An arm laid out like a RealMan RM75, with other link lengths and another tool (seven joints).
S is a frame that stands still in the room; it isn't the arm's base.
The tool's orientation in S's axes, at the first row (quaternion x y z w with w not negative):
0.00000 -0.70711 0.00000 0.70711
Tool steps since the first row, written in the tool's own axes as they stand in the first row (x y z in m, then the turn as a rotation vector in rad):
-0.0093 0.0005 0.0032 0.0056 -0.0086 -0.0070
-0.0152 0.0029 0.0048 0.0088 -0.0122 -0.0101
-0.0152 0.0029 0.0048 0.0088 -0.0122 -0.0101
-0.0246 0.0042 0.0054 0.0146 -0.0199 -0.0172
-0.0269 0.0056 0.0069 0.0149 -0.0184 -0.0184
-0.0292 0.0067 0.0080 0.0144 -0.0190 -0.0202
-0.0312 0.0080 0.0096 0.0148 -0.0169 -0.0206
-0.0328 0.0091 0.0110 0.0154 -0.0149 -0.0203
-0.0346 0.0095 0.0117 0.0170 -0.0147 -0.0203
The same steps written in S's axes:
-0.0032 0.0005 -0.0093 0.0070 -0.0086 0.0056
-0.0048 0.0029 -0.0152 0.0101 -0.0122 0.0088
-0.0048 0.0029 -0.0152 0.0101 -0.0122 0.0088
-0.0054 0.0042 -0.0246 0.0172 -0.0199 0.0146
-0.0069 0.0056 -0.0269 0.0184 -0.0184 0.0149
-0.0080 0.0067 -0.0292 0.0202 -0.0190 0.0144
-0.0096 0.0080 -0.0312 0.0206 -0.0169 0.0148
-0.0110 0.0091 -0.0328 0.0203 -0.0149 0.0154
-0.0117 0.0095 -0.0346 0.0203 -0.0147 0.0170

